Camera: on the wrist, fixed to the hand. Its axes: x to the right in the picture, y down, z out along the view.
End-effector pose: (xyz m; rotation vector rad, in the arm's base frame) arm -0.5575 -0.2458 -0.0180 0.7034 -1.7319 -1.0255
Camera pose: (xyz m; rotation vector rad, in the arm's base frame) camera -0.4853 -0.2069 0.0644 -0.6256 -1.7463 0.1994
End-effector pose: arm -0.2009 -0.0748 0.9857 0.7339 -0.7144 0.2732
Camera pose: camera -0.2243 0.0390 0.9815 0.1900 -1.2221 1.7357
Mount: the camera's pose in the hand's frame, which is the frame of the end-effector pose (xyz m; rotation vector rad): -0.0216 0.0907 -0.0694 0.1673 -0.0639 1.5561
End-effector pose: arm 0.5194 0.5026 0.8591 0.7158 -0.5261 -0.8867
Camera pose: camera 0.6007 0.5833 0.8788 0.2414 -0.9830 0.5985
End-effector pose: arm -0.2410 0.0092 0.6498 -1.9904 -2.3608 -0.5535
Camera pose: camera -0.1654 -0.0180 0.7338 -2.8190 -0.2927 -0.1392
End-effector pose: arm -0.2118 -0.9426 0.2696 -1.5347 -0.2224 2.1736
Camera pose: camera -0.1674 -1.0414 0.2274 1.0686 -1.0034 -1.9350
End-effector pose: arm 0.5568 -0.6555 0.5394 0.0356 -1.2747 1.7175
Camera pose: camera 0.5391 -0.6170 0.4312 0.8513 0.9703 -2.4866
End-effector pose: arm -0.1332 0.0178 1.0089 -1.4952 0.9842 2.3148
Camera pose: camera -0.1189 -0.0909 1.0475 0.2371 -1.6219 -1.5542
